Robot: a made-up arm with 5 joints. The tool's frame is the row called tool.
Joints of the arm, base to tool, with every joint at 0 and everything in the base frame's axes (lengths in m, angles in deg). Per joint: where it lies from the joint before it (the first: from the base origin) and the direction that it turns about. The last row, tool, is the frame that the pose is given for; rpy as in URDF.
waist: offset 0.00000 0.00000 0.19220 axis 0 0 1
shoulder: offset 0.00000 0.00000 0.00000 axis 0 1 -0.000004
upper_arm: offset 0.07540 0.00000 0.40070 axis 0 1 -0.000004
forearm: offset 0.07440 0.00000 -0.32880 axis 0 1 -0.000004
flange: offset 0.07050 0.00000 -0.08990 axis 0 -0.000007 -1
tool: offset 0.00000 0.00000 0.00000 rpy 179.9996 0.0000 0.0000
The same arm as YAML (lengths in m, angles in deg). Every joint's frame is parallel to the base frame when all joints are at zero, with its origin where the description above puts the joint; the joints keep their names.
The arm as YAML. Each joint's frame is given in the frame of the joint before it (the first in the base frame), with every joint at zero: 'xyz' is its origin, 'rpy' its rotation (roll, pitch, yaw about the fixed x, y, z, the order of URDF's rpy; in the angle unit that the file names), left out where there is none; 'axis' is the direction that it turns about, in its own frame. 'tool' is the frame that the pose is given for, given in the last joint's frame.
units:
  length: m
  angle: deg
joints:
  - name: waist
    type: revolute
    origin:
      xyz: [0.0, 0.0, 0.1922]
    axis: "+z"
  - name: shoulder
    type: revolute
    origin:
      xyz: [0.0, 0.0, 0.0]
    axis: "+y"
  - name: upper_arm
    type: revolute
    origin:
      xyz: [0.0754, 0.0, 0.4007]
    axis: "+y"
  - name: forearm
    type: revolute
    origin:
      xyz: [0.0744, 0.0, -0.3288]
    axis: "+y"
  - name: flange
    type: revolute
    origin:
      xyz: [0.0705, 0.0, -0.0899]
    axis: "-z"
tool:
  origin:
    xyz: [0.0, 0.0, 0.0]
    rpy: [180.0, 0.0, 0.0]

